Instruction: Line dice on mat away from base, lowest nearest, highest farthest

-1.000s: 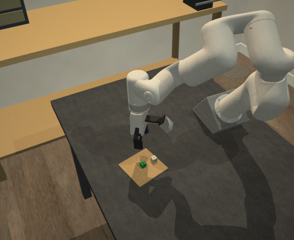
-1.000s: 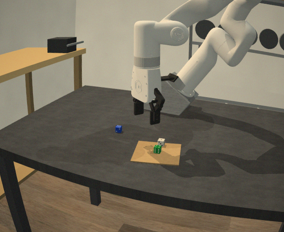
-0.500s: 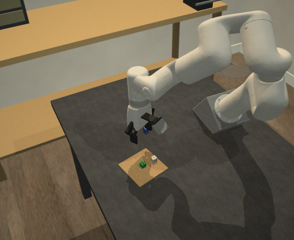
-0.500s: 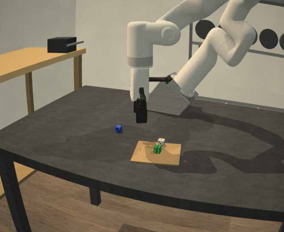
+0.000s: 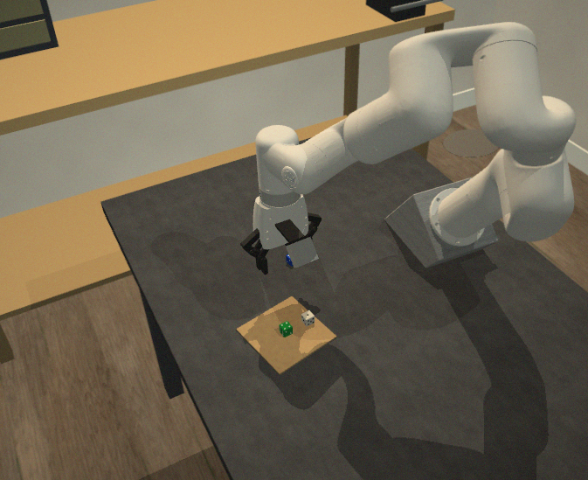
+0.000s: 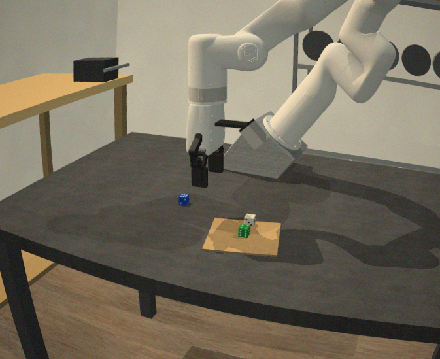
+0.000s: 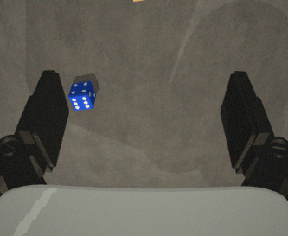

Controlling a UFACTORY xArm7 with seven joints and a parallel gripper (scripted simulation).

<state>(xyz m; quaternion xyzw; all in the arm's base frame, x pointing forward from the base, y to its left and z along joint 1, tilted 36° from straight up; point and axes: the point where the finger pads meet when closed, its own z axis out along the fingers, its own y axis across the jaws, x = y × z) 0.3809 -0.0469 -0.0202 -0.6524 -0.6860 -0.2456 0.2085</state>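
My hand is 90 mm above the blue die, 80 mm to the left of it and 60 mm past it. From my hand the other things lie so: green die (100 mm to the left, 90 mm below, 40 mm ahead); white die (90 mm to the left, 90 mm below, 10 mm behind); tan square mat (100 mm to the left, 100 mm below, 40 mm ahead).
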